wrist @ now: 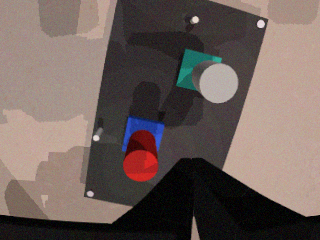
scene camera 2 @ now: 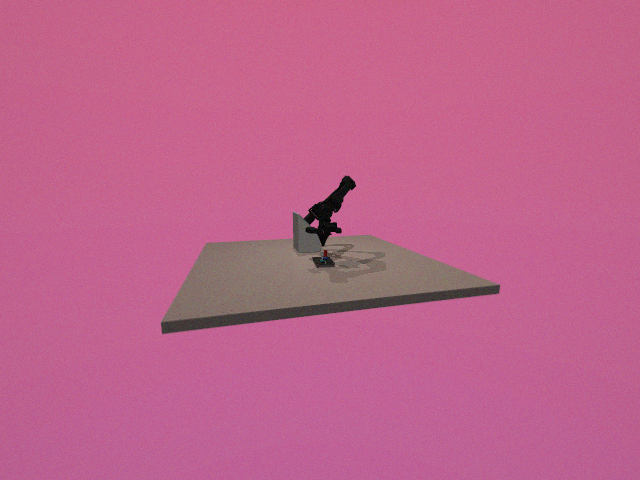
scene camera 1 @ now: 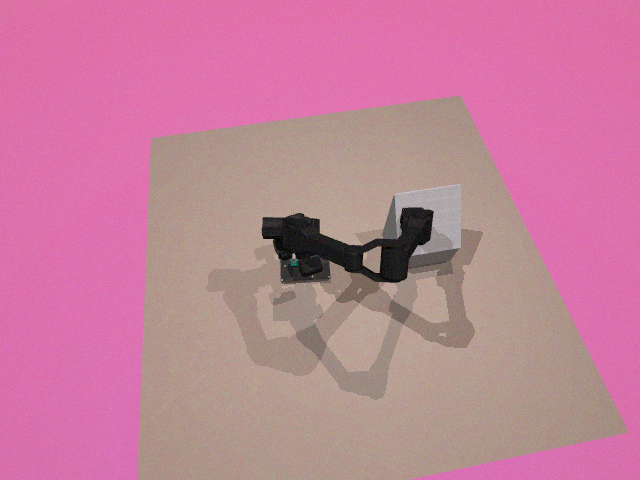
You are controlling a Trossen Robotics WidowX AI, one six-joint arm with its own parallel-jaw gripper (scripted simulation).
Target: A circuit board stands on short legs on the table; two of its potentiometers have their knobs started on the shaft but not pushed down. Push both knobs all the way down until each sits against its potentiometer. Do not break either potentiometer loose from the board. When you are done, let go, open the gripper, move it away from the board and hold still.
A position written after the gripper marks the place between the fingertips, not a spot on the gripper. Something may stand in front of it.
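You'd see the gripper [scene camera 1: 303,254] shut, and it's holding nothing. The wrist view has the gripper [wrist: 190,168] as well, plus a red knob [wrist: 140,163] and a grey knob [wrist: 216,82].
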